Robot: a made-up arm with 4 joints. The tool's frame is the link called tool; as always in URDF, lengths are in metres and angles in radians. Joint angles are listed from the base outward.
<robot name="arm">
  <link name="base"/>
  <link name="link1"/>
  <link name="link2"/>
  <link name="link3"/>
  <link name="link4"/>
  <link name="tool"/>
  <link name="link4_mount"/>
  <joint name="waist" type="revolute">
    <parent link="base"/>
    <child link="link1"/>
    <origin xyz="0.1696 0.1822 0.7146" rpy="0 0 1.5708"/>
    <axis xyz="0 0 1"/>
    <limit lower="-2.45" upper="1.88"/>
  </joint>
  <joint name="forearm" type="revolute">
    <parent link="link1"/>
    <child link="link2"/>
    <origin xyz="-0.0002 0.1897 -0.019" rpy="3.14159 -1.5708 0"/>
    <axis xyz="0 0 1"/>
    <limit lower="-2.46" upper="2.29"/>
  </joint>
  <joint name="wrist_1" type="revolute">
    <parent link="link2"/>
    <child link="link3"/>
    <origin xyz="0.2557 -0.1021 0.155" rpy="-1.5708 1.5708 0"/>
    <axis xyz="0 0 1"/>
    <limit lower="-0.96" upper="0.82"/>
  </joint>
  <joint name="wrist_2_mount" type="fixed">
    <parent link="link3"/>
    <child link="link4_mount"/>
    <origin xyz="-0.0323 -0.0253 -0.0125" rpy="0 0 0"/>
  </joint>
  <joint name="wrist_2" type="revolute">
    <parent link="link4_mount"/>
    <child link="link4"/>
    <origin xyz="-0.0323 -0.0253 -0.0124" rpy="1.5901 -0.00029 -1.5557"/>
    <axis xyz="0 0 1"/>
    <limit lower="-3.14" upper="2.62"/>
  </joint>
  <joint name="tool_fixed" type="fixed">
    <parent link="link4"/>
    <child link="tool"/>
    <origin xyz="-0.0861 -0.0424 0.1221" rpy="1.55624 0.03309 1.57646"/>
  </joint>
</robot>
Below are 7 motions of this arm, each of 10 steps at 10 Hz.
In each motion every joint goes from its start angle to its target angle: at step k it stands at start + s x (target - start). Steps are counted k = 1, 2, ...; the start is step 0. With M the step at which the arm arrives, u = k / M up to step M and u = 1 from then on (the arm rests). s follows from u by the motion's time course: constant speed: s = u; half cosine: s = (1 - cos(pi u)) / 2; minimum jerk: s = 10 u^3 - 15 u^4 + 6 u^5.
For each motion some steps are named. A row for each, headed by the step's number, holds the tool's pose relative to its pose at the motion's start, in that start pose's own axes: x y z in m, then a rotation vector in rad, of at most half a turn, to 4 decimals.
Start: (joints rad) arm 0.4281 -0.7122 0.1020 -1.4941
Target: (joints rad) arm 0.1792 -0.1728 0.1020 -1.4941
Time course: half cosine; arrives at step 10
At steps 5, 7, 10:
5: -0.0237 0.0362 -0.1126 -0.1485 0.2510 0.0555
7: -0.0464 0.0458 -0.1799 -0.2433 0.3963 0.0743
10: -0.0657 0.0469 -0.2265 -0.3126 0.4971 0.0811

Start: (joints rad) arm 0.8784 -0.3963 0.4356 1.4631
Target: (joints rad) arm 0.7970 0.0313 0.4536 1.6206
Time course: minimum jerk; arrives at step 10
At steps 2, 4, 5, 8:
2: -0.0031 0.0038 0.0123 0.0136 0.0300 -0.0013
4: -0.0140 0.0184 0.0693 0.0759 0.1640 -0.0044
5: -0.0188 0.0261 0.1108 0.1206 0.2577 -0.0036
8: -0.0197 0.0354 0.2145 0.2319 0.4827 0.0083

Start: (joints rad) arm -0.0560 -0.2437 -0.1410 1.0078
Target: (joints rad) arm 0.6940 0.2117 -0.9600 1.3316
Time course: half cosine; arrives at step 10
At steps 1, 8, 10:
1: -0.0014 -0.0083 -0.0030 -0.0250 0.0161 -0.0029
8: 0.0322 -0.3244 -0.0647 -1.0212 0.2727 -0.2949
10: 0.0455 -0.3589 -0.0638 -1.1288 0.2552 -0.3488

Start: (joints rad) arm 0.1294 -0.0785 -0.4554 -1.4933
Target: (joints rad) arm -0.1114 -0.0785 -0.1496 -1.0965
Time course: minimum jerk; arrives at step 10
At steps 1, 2, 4, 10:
1: 0.0004 0.0005 -0.0005 -0.0018 0.0042 -0.0026
2: 0.0028 0.0033 -0.0032 -0.0119 0.0284 -0.0174
4: 0.0155 0.0181 -0.0178 -0.0614 0.1527 -0.0988
10: 0.0511 0.0544 -0.0590 -0.1583 0.4550 -0.3360

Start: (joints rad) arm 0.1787 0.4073 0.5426 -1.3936
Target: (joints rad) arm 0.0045 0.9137 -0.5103 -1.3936
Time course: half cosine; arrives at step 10
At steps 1, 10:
1: -0.0030 0.0006 -0.0062 -0.0142 0.0083 0.0218
10: -0.1137 -0.0813 -0.1593 -0.3410 0.5129 0.8730

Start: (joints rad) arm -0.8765 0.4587 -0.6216 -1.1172
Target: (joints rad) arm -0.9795 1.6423 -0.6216 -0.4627
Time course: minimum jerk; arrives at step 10
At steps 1, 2, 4, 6, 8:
1: 0.0009 -0.0003 -0.0008 0.0044 0.0145 0.0020
2: 0.0060 -0.0021 -0.0053 0.0295 0.0980 0.0139
4: 0.0324 -0.0114 -0.0299 0.1604 0.5347 0.0892
6: 0.0693 -0.0235 -0.0713 0.3456 1.1374 0.2373
8: 0.0943 -0.0296 -0.1096 0.4809 1.5519 0.3802

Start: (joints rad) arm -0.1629 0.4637 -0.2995 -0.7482
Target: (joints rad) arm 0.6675 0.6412 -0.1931 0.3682
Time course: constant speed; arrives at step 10
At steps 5, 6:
5: -0.1400 -0.1077 0.0483 0.0151 0.5404 0.4134
6: -0.1595 -0.1361 0.0574 -0.0138 0.6456 0.4998

